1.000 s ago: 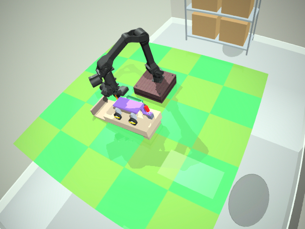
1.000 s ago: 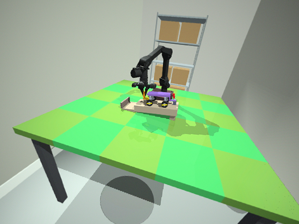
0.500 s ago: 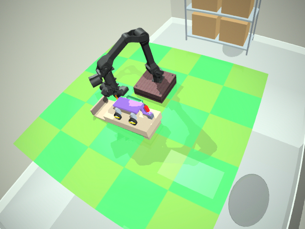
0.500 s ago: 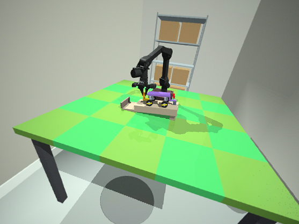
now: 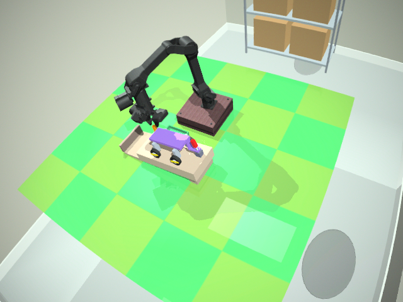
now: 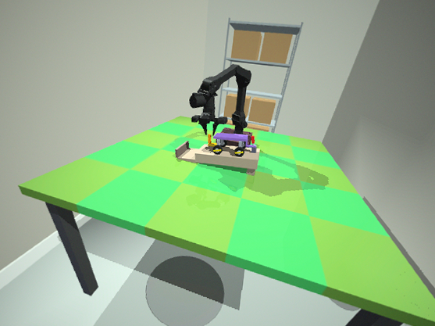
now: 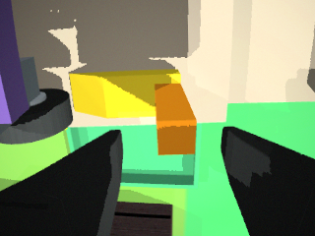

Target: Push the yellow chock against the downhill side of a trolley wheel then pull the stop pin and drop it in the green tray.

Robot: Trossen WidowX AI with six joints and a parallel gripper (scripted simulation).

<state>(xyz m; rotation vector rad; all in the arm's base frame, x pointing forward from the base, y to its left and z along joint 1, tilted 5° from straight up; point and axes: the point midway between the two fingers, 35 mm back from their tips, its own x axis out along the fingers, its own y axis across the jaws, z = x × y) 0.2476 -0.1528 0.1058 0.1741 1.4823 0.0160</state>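
Now: gripper tip 6 cm short of the stop pin, 24 cm to the right of it and 1 cm below it. The rest, counted from my gripper tip: raised end wall (4 cm ahead, 14 cm to the right, 9 cm below); beige ramp (7 cm ahead, 12 cm to the left, 7 cm below); purple trolley (7 cm ahead, 13 cm to the left, 1 cm below).
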